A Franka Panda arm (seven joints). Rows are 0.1 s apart.
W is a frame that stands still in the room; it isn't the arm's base.
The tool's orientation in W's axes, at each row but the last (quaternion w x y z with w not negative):
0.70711, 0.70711, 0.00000, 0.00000
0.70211, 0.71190, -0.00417, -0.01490
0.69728, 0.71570, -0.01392, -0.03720
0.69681, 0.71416, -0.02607, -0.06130
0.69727, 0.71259, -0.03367, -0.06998
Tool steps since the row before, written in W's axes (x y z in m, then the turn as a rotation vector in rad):
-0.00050, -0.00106, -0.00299, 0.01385, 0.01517, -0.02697
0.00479, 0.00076, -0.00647, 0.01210, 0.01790, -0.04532
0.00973, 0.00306, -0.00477, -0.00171, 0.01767, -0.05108
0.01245, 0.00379, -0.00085, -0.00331, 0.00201, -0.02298
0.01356, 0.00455, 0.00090, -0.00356, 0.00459, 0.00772
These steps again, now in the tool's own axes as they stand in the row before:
-0.00050, -0.00299, 0.00106, 0.01385, -0.02697, -0.01517
0.00487, -0.00641, -0.00080, 0.01231, -0.04538, -0.01760
0.00964, -0.00454, -0.00364, -0.00125, -0.05157, -0.01622
0.01192, -0.00035, -0.00528, -0.00235, -0.02316, -0.00109
0.01269, 0.00146, -0.00651, -0.00459, 0.00742, -0.00416

